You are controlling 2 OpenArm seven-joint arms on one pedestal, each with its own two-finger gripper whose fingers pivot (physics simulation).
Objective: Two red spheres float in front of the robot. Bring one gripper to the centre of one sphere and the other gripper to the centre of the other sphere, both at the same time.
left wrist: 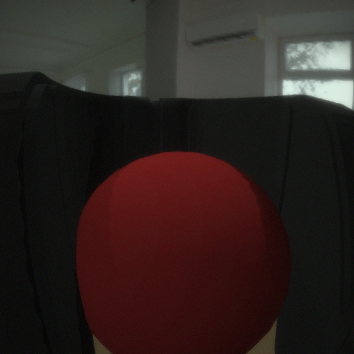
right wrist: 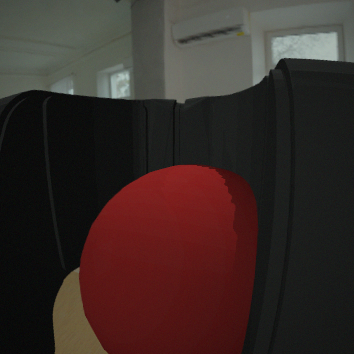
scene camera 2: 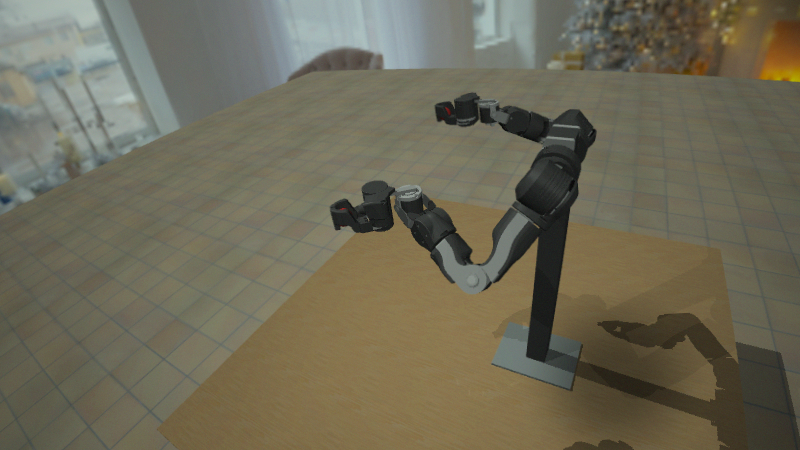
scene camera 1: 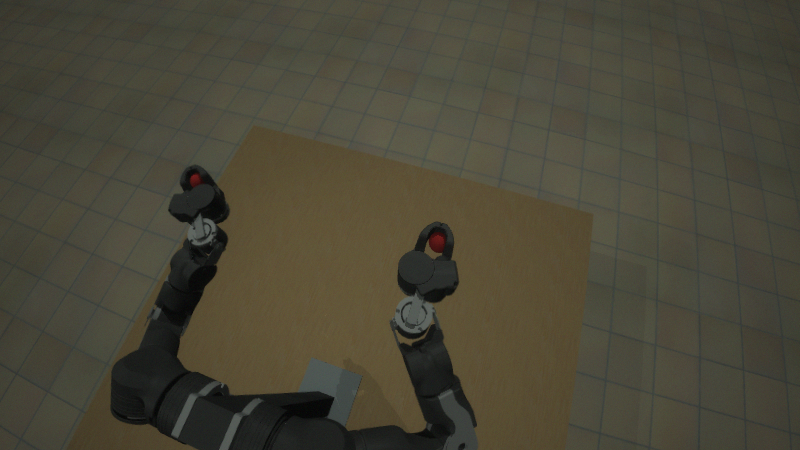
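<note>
One red sphere (scene camera 1: 195, 179) (scene camera 2: 342, 209) (left wrist: 182, 250) sits in the loop formed by the fingers of my left gripper (scene camera 1: 193, 167) (scene camera 2: 335, 216) (left wrist: 159, 125). The left gripper is shut, its tips meeting beyond the sphere. The other red sphere (scene camera 1: 437, 242) (scene camera 2: 447, 111) (right wrist: 172, 260) sits inside the finger loop of my right gripper (scene camera 1: 437, 225) (scene camera 2: 438, 113) (right wrist: 176, 130), which is also shut with its tips together. In the right wrist view this sphere's right side meets the dark finger. In scene camera 2 the fingers hide most of both spheres.
Both forearms reach out above a wood-coloured mat (scene camera 1: 335, 223) (scene camera 2: 346, 335) on a tiled floor (scene camera 1: 671, 139) (scene camera 2: 167, 223). The pedestal (scene camera 2: 548, 291) stands on a grey base plate (scene camera 1: 347, 386) (scene camera 2: 506, 358), well behind the grippers. The grippers are wide apart from each other.
</note>
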